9 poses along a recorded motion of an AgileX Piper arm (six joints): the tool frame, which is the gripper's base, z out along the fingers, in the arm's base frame.
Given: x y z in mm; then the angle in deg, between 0 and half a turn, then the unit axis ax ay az.
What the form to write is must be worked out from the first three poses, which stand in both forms.
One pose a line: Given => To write
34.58 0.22 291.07 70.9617 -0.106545 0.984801 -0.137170 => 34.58 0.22 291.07 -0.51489 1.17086 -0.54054
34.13 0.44 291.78 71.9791 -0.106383 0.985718 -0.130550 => 34.13 0.44 291.78 -0.53435 1.18839 -0.55481
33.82 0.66 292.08 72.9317 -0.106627 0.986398 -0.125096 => 33.82 0.66 292.08 -0.55565 1.20413 -0.57144
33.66 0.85 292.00 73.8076 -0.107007 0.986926 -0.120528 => 33.66 0.85 292.00 -0.57752 1.21819 -0.58918
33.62 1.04 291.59 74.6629 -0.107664 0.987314 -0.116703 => 33.62 1.04 291.59 -0.60191 1.23126 -0.60977
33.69 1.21 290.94 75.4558 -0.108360 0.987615 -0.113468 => 33.69 1.21 290.94 -0.62668 1.24301 -0.63116
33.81 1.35 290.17 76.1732 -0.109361 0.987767 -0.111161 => 33.81 1.35 290.17 -0.65235 1.25289 -0.65394
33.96 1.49 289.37 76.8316 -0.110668 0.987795 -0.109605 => 33.96 1.49 289.37 -0.67907 1.26119 -0.67812
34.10 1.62 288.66 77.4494 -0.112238 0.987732 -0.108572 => 34.10 1.62 288.66 -0.70691 1.26829 -0.70363
